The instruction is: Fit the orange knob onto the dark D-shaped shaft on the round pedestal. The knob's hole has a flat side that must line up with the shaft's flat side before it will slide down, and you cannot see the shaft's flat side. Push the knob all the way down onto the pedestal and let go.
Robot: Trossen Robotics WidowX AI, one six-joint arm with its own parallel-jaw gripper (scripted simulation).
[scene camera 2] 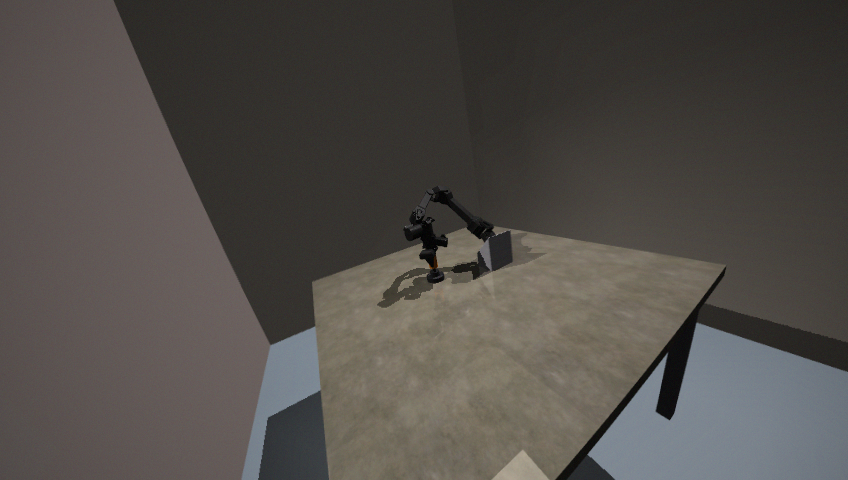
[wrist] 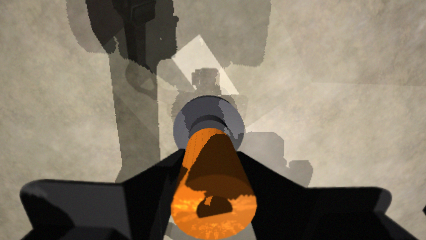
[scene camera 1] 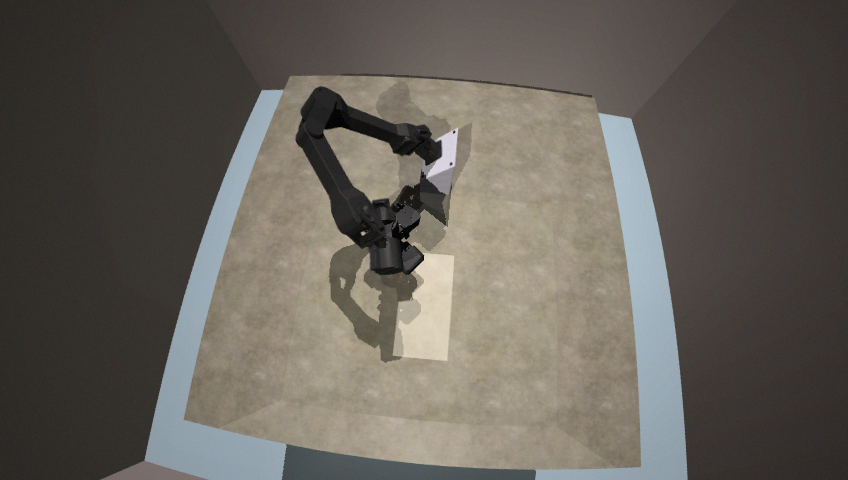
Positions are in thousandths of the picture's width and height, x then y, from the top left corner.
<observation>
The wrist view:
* my gripper: 494, 648
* pedestal: 489, 465
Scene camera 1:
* my gripper: 464, 520
</observation>
